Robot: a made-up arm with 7 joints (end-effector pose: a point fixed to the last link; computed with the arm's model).
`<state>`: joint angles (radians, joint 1 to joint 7).
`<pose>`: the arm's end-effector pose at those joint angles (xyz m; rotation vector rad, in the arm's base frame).
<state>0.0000 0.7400 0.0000 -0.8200 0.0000 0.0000 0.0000</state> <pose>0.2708 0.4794 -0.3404 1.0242 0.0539 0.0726</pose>
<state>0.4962 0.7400 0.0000 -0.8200 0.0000 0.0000 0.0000</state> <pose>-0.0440 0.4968 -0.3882 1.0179 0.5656 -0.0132</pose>
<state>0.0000 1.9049 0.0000 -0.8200 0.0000 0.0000 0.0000</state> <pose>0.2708 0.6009 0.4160 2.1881 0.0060 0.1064</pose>
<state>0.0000 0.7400 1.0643 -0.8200 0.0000 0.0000 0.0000</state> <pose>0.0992 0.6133 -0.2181 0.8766 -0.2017 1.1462</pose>
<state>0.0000 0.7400 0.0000 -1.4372 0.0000 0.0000 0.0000</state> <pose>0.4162 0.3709 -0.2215 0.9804 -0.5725 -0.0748</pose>
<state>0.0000 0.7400 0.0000 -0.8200 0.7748 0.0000 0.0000</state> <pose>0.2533 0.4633 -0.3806 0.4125 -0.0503 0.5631</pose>
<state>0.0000 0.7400 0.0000 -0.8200 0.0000 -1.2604 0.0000</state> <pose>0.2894 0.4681 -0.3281 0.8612 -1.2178 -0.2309</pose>
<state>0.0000 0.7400 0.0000 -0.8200 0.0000 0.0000 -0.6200</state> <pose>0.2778 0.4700 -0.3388 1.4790 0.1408 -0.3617</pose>
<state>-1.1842 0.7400 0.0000 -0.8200 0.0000 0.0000 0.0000</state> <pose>0.6621 0.2708 0.2328 0.8616 -1.1587 0.2618</pose>
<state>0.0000 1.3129 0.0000 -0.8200 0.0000 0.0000 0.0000</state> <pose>0.2708 0.6524 0.0130 1.5966 0.0333 0.0905</pose>
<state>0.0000 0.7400 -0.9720 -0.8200 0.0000 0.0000 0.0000</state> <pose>0.2116 0.3154 -0.4901 0.9810 0.2774 -0.9182</pose>
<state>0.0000 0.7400 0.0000 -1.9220 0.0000 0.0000 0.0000</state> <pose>0.4475 0.2572 -0.0970 0.8978 -1.0599 -0.1923</pose>
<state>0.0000 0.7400 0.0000 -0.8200 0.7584 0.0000 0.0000</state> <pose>0.2534 0.4639 -0.3798 0.4259 -0.0481 0.5533</pose>
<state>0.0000 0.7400 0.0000 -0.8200 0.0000 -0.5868 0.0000</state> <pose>0.2821 0.4762 -0.3369 0.9841 -0.5417 -0.0675</pose>
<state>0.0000 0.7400 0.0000 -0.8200 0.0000 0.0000 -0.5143</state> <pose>0.2768 0.4718 -0.3386 1.4039 0.1258 -0.2850</pose>
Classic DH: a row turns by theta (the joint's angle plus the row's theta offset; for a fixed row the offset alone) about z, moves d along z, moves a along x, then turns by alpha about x. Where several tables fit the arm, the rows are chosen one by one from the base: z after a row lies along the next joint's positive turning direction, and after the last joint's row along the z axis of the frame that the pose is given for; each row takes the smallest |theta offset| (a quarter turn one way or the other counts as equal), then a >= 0, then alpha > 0; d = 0 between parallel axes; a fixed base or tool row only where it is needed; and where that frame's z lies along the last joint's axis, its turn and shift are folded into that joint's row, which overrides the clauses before.
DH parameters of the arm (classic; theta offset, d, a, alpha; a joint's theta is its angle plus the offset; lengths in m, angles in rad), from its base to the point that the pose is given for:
base (fixed): 0 0.1192 0.013 -1.2217
joint 1: -1.5708 -0.0283 0.0218 -1.5708
joint 2: 1.2217 0.018 -0.007 1.5708
joint 3: 1.5708 -0.385 0.06 -1.5708
joint 4: 0 0.004 -0.068 1.5708
joint 5: 0 -0.326 -0.021 -1.5708
joint 6: 0 0.032 -0.018 1.5708
joint 7: 1.2165 -0.0139 0.0192 0.9332
tool (fixed): -1.2958 -0.0035 0 0

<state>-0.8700 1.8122 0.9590 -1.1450 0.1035 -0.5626 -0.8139</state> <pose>-0.0748 0.4654 0.6092 -2.0923 1.3383 -1.4112</pose>
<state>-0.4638 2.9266 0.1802 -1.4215 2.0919 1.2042 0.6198</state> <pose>0.1392 0.0254 0.7499 0.5039 -0.3245 0.5861</pose>
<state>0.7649 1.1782 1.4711 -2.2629 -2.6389 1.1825 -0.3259</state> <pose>0.1545 0.2892 0.2748 -1.0200 -0.3925 -1.1586</pose>
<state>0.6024 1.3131 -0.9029 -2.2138 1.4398 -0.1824 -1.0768</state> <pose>0.0072 0.1709 -0.3117 0.2226 -0.0719 -0.7936</pose>
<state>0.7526 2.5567 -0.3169 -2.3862 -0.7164 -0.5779 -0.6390</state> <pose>0.3227 0.1911 0.0008 -0.4880 1.1099 2.5374</pose>
